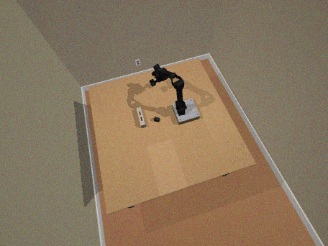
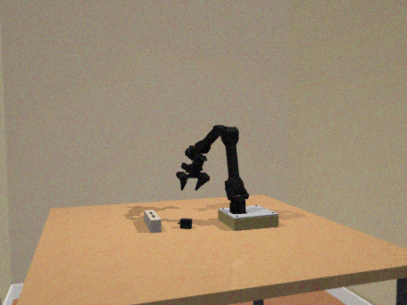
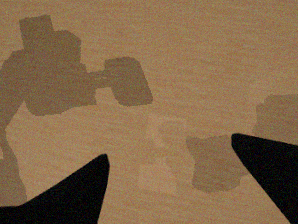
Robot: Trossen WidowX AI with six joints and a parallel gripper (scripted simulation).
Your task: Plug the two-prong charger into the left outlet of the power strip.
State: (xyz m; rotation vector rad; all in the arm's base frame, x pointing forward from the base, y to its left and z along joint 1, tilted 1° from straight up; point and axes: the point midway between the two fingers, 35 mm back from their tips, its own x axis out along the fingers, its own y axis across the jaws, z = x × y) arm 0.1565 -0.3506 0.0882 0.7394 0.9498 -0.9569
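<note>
Right now the black two-prong charger is 360 mm to the left of my gripper tip, 90 mm below it and 90 mm ahead of it.
</note>
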